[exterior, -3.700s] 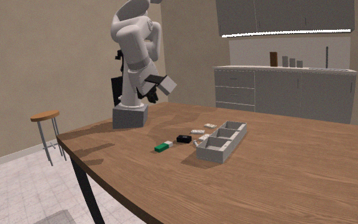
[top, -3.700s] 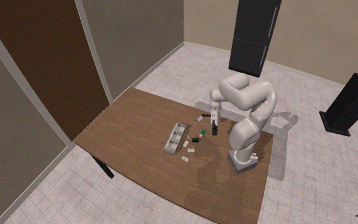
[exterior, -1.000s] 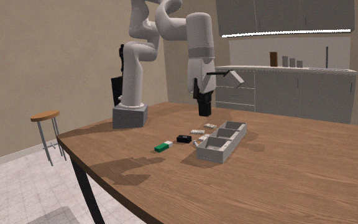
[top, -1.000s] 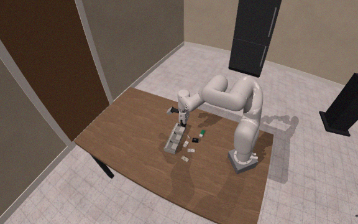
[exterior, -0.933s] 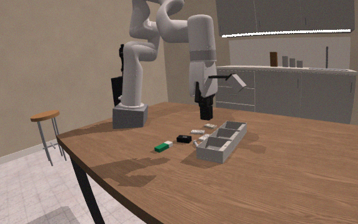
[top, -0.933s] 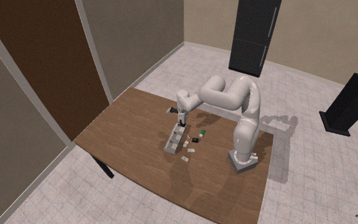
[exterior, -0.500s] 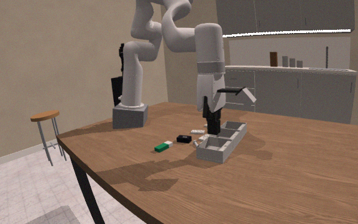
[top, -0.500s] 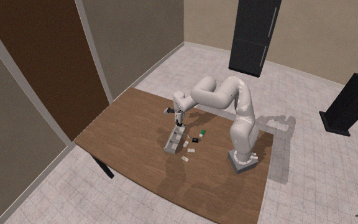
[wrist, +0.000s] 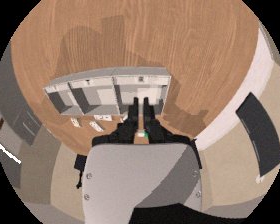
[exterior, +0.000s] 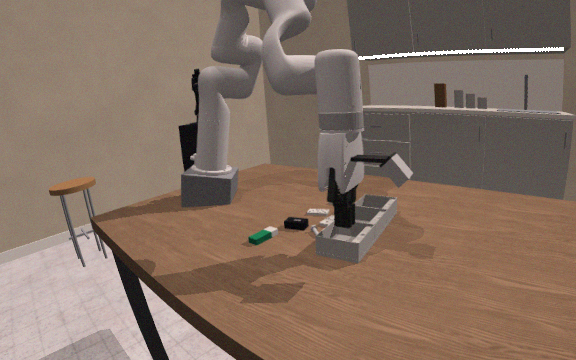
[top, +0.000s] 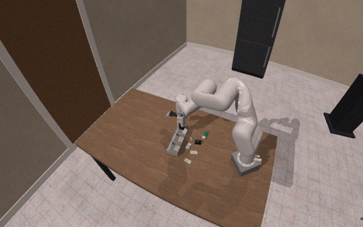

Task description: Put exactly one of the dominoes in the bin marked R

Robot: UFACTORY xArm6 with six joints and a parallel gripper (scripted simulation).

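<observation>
The grey bin tray lies 8 cm to the left of my hand and 5 cm below it. The rest, counted from my hand: small bolt: 9 cm behind, 4 cm to the left, 6 cm below; black block: 15 cm behind, 5 cm to the left, 6 cm below; green-and-white block: 17 cm behind, 2 cm to the right, 6 cm below.
</observation>
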